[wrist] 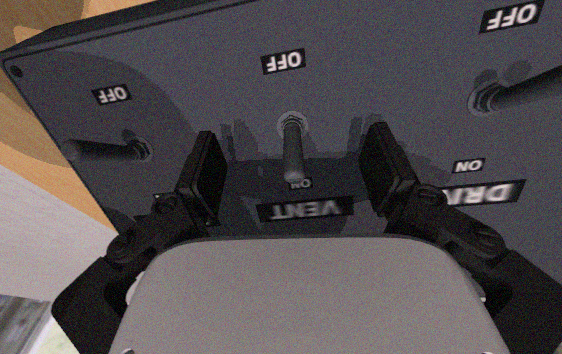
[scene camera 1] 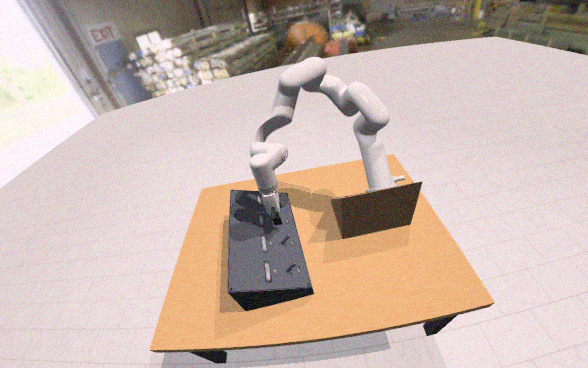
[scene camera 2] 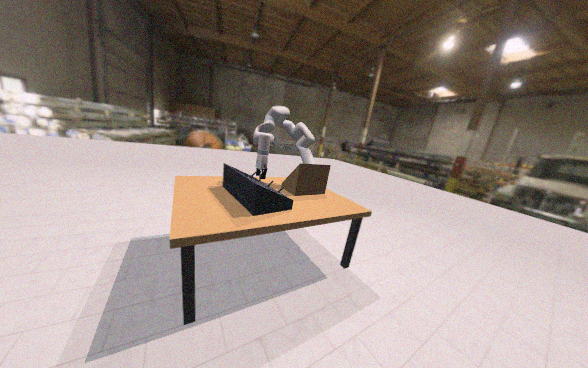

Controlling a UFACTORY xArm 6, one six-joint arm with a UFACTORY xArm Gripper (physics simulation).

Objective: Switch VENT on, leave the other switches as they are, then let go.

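Places are measured from the arm's base along level axes (x ahead, y left, z up), in centimetres.
Where they show: gripper, fingertip midpoint: point(wrist: 291, 145) point(scene camera 1: 278, 215) point(scene camera 2: 260, 177); arm's base, origin of the base link: point(scene camera 1: 381, 189) point(scene camera 2: 312, 171).
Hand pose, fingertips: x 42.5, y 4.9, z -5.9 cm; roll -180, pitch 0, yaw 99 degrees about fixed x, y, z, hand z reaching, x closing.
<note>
Things, the pixels of their top centre, and the offset from my fingertips. "spot": a spot on its surface instead. Level surfaces: height alone.
- VENT lever, middle of its top: point(wrist: 294, 179) dx +0.3, dy +0.1, dz +2.3 cm
- VENT label, middle of its top: point(wrist: 304, 214) dx +7.0, dy +2.0, dz +0.8 cm
- DRIVE lever, surface spot: point(wrist: 525, 91) spot: dx -4.1, dy +10.8, dz -0.4 cm
- wooden table, its level: dz -11.6 cm
The dark switch panel point(scene camera 1: 247, 275) point(scene camera 2: 250, 197) point(wrist: 380, 65) stands sloped on the table. In the wrist view, the VENT lever point(wrist: 293, 150) leans towards its ON label point(wrist: 301, 184), which its tip partly covers, and away from its OFF label point(wrist: 283, 61). The VENT label point(wrist: 305, 209) is below. My gripper point(scene camera 1: 276, 218) point(scene camera 2: 261, 173) point(wrist: 291, 145) is open, one finger on each side of the VENT lever, apart from it. The DRIVE lever point(wrist: 525, 91) is to the right, its label point(wrist: 487, 193) partly hidden by a finger. Another lever point(wrist: 102, 150) is to the left.
More levers point(scene camera 1: 286, 240) point(scene camera 1: 293, 269) stand up from the panel's near half in scene camera 1. A dark brown upright board point(scene camera 1: 377, 212) point(scene camera 2: 312, 180) stands on the wooden table point(scene camera 1: 400, 270) point(scene camera 2: 200, 225), between the panel and the arm's base point(scene camera 1: 378, 172).
</note>
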